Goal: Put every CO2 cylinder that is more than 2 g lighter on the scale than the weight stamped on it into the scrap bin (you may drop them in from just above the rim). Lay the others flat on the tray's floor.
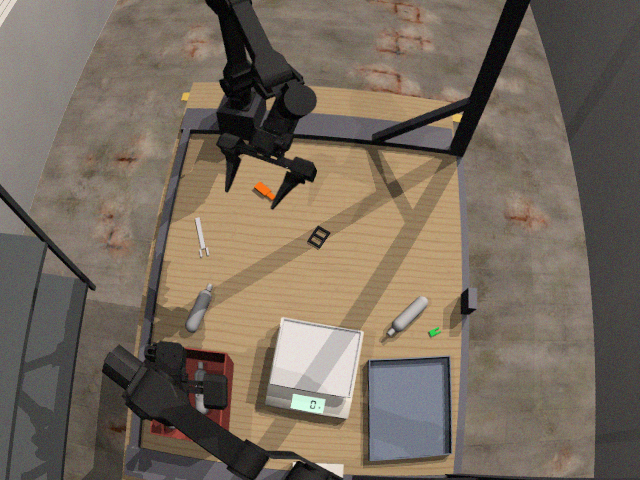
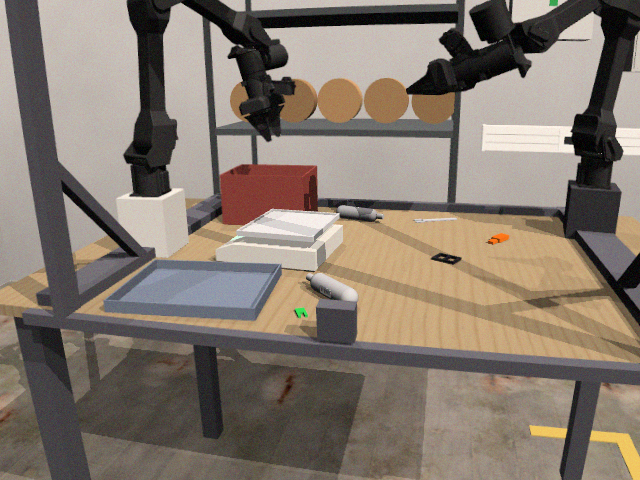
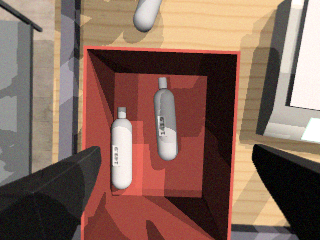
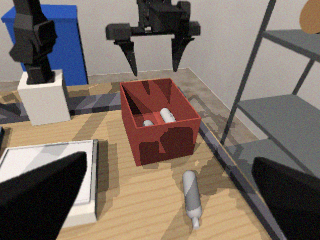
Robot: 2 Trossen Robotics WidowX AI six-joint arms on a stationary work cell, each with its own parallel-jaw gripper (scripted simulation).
Observation:
In view: the left gripper (image 2: 274, 139), the right gripper (image 1: 248, 200), a blue-grey tray (image 1: 410, 404), a red scrap bin (image 2: 245, 195) and a white scale (image 1: 280, 397).
The blue-grey tray is seen too in image 2 (image 2: 222, 290). The red scrap bin is seen too in image 3 (image 3: 195, 188) and in image 4 (image 4: 162, 141). The white scale also shows in image 2 (image 2: 308, 256). Image 3 misses the blue-grey tray: it is out of frame.

